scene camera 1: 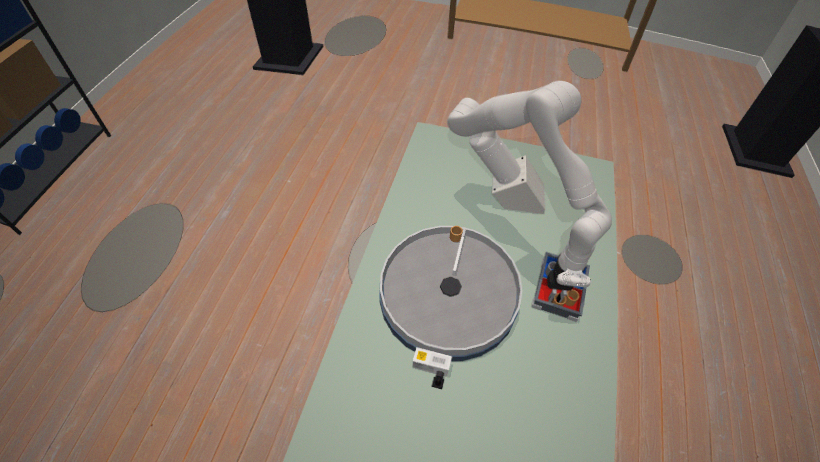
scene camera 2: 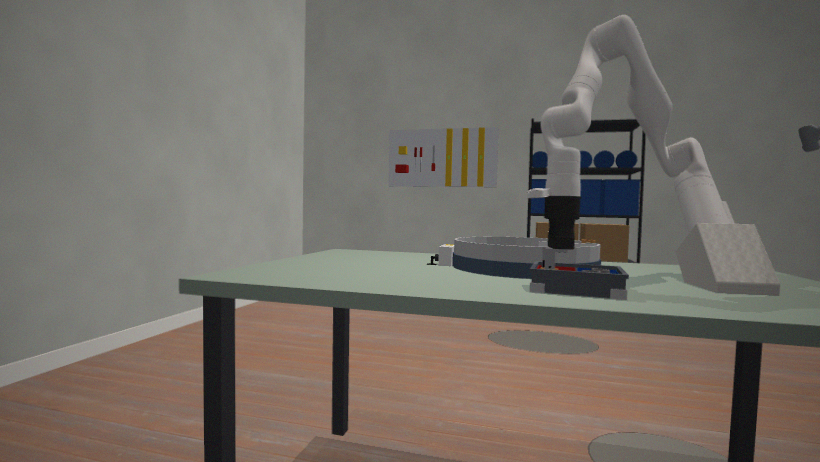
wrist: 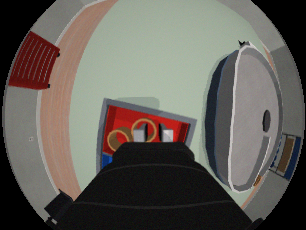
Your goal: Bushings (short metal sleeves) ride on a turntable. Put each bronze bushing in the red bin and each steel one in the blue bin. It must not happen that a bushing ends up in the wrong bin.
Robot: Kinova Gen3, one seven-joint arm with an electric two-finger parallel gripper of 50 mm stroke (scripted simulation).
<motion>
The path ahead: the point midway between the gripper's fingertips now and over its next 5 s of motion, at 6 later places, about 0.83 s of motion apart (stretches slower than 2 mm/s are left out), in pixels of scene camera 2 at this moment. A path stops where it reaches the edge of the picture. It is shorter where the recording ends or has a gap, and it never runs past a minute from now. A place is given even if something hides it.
The gripper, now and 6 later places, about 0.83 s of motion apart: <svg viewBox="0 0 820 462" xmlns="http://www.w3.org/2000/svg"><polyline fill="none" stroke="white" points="548,276 548,273 548,270 548,267 548,264 550,223 554,222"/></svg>
</motion>
